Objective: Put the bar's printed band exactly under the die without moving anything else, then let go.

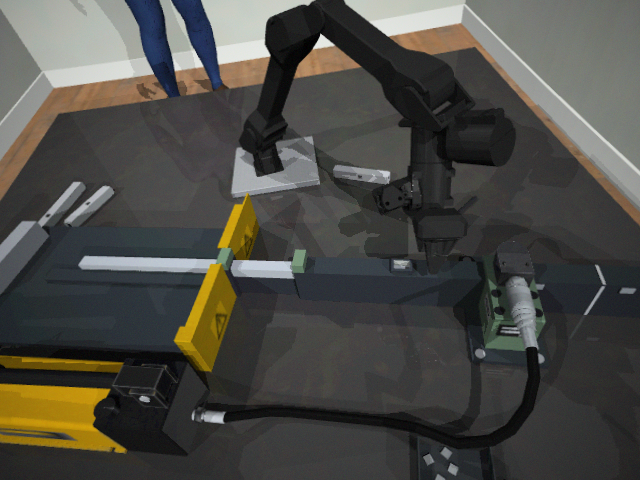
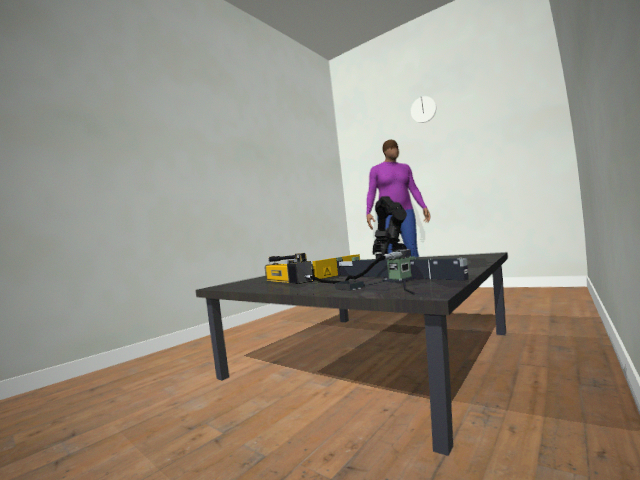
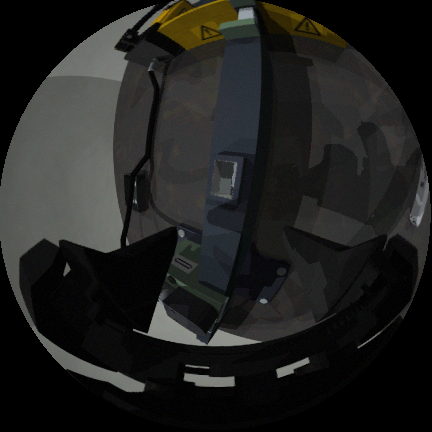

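Where they show: gripper, fingertip midpoint: (image 1: 427,262) (image 2: 387,259) (image 3: 231,232); arm's base, origin of the base link: (image 1: 268,166).
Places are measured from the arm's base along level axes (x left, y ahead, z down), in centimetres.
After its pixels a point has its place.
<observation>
A light grey bar (image 1: 147,263) {x -25.2, y 27.5, z -6.1 cm} lies along a dark blue bed and passes between two yellow guard plates (image 1: 208,316) {x -15.6, y 42.4, z -6.2 cm} (image 3: 193,24). One green band (image 1: 225,257) {x -11.4, y 33.4, z -8.4 cm} on the bar sits in the gap between the guards. A second green band (image 1: 298,261) {x -0.2, y 38.6, z -8.4 cm} (image 3: 238,30) marks the bar's right end, where it meets a long dark blue beam (image 1: 366,281) {x 9.2, y 43.6, z -5.1 cm} (image 3: 238,112) {x 10.3, y 42.0, z -6.7 cm}. My gripper (image 1: 433,262) {x 18.8, y 44.7, z -6.9 cm} (image 3: 231,232) {x 18.8, y 44.7, z -6.9 cm} is open and empty. Its fingers straddle the beam near its right end, just right of a small grey window (image 1: 400,265) {x 14.9, y 43.7, z -6.1 cm} (image 3: 225,179) {x 14.8, y 44.6, z -6.1 cm}. The die itself is hidden.
A green connector block (image 1: 494,310) {x 22.9, y 56.0, z -7.8 cm} with a black cable (image 1: 366,419) {x 2.5, y 61.7, z -0.3 cm} stands right of the beam. A loose grey bar (image 1: 361,173) {x 18.9, y 12.7, z -1.1 cm} lies behind, beside the arm's grey base plate (image 1: 304,171) {x 7.5, y 5.8, z -0.3 cm}. A yellow and black unit (image 1: 137,395) {x -22.8, y 55.1, z -12.4 cm} sits front left. A person (image 2: 394,190) stands behind the table (image 2: 366,295) {x 23.1, y 85.9, z 0.9 cm}.
</observation>
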